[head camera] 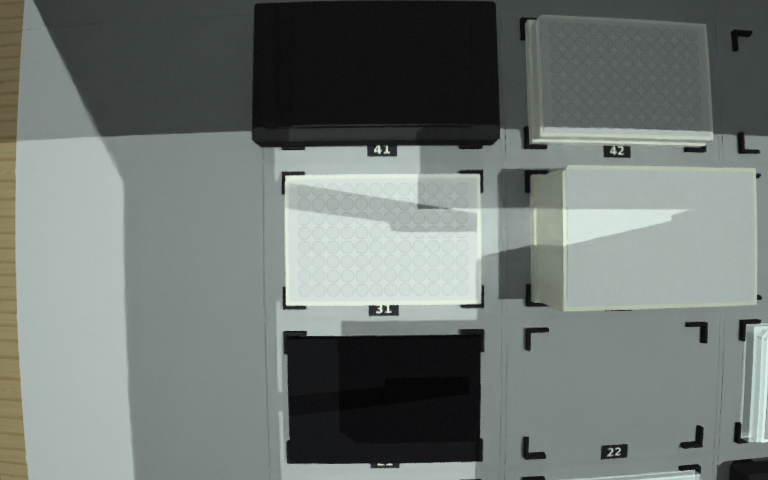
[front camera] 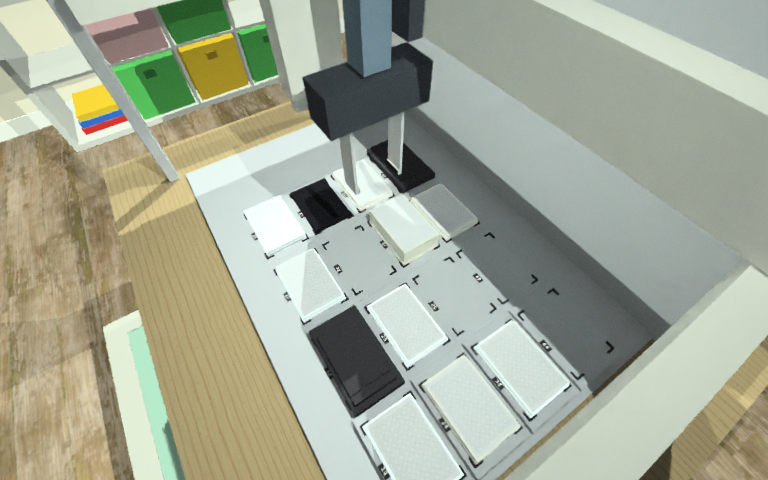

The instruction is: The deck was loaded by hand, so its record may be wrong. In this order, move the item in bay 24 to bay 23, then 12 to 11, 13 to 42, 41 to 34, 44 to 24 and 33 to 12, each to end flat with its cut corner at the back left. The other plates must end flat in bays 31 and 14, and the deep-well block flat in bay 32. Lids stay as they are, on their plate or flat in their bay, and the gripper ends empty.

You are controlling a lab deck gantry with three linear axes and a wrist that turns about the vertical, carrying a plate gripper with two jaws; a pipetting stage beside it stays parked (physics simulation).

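Frame: origin at the robot's base, x ahead, y right, z down, level; metres.
Seen in the pictures: gripper, fingertip midpoint: (front camera: 373, 177); robot's base, origin of the base link: (front camera: 245, 215).
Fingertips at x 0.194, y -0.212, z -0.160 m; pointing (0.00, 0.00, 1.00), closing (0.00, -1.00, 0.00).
Observation:
Pixels of each thing's top centre, then the offset from my fingertips to it.
- pale plate, middle of its top: (head camera: 383, 239) (front camera: 361, 181) dx -0.130, dy -0.045, dz +0.146 m
- tall black item, middle of its top: (head camera: 374, 57) (front camera: 400, 157) dx -0.134, dy -0.153, dz +0.129 m
- grey-topped plate, middle of its top: (head camera: 627, 77) (front camera: 444, 208) dx +0.034, dy -0.152, dz +0.146 m
- deep-well block, middle of its top: (head camera: 665, 237) (front camera: 403, 221) dx +0.034, dy -0.045, dz +0.118 m
- flat black item, middle of its top: (head camera: 384, 402) (front camera: 320, 203) dx -0.130, dy +0.062, dz +0.152 m
- cream-edged plate, middle of its top: (front camera: 470, 404) dx +0.362, dy +0.062, dz +0.131 m
- stepped black item, middle of its top: (front camera: 354, 353) dx +0.202, dy +0.168, dz +0.129 m
My gripper (front camera: 377, 182) is open and empty, jaws down above bay 31. The head view does not show its jaws. A pale plate (front camera: 362, 186) (head camera: 384, 243) lies flat in bay 31. A tall black item (front camera: 413, 172) (head camera: 373, 67) is in bay 41, a grey-topped plate (front camera: 445, 210) (head camera: 623, 79) in 42, the deep-well block (front camera: 403, 226) (head camera: 656, 266) in 32. A flat black item (front camera: 321, 204) (head camera: 385, 396) lies in 21. White plates lie in 11 (front camera: 275, 225), 12 (front camera: 310, 283), 23 (front camera: 406, 323), 34 (front camera: 521, 367) and 14 (front camera: 413, 438). A cream-edged plate (front camera: 471, 407) is in 24, a stepped black item (front camera: 356, 359) in 13. Cut corners are unclear.
Brackets show in bays 22, 33, 43 and 44. A high grey wall (front camera: 566, 169) runs along the deck's right side. A pale beam (front camera: 668, 390) crosses the near right. A wooden border (front camera: 186, 316) runs along the left. Shelves with coloured boxes stand behind.

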